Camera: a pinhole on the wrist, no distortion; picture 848 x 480 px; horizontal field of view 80.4 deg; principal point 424.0 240.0 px. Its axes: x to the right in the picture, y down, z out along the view. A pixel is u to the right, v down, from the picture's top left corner.
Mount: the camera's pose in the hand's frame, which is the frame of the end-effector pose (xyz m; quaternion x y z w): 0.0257 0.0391 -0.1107 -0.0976 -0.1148 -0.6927 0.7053
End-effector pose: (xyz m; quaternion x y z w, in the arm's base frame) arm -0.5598 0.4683 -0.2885 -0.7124 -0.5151 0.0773 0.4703
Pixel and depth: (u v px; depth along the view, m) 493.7 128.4 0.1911
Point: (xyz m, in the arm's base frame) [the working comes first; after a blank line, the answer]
In the camera's frame: 0.0265 -0.0425 0.1911

-0.5705 0.4955 -0.3917
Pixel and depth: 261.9 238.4 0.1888
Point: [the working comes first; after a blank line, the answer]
In the camera's frame: -0.0610 -0.0006 0.1888

-0.4802 0.5100 -0.4243
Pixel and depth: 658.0 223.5 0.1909
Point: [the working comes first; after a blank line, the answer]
In the camera's frame: 0.0890 -0.0063 0.1909

-0.6039 0.5383 -0.3440
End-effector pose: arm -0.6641 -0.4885 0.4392 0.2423 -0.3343 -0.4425 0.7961
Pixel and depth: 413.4 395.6 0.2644
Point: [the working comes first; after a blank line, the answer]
In the camera's frame: -0.0056 0.0820 0.2644

-0.6637 -0.5272 0.6495
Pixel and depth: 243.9 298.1 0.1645
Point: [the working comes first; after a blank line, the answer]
In the camera's frame: -0.0590 0.0190 0.1645

-0.5922 -0.4543 0.5696
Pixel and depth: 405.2 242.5 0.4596
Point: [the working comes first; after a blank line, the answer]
In the camera's frame: -0.0172 0.0023 0.4596

-0.7951 -0.4367 0.7878
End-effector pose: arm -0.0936 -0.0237 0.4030 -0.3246 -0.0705 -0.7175 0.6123
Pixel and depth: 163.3 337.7 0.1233
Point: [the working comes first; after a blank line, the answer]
In the camera's frame: -0.0641 0.0240 0.1233

0.0272 -0.1004 0.3784
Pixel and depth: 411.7 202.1 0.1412
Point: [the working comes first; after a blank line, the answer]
In the camera's frame: -0.0035 -0.0107 0.1412

-0.0077 -0.0419 0.4021
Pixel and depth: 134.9 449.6 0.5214
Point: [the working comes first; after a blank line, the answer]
In the camera's frame: -0.3004 0.2178 0.5214

0.4608 -0.1771 0.6193
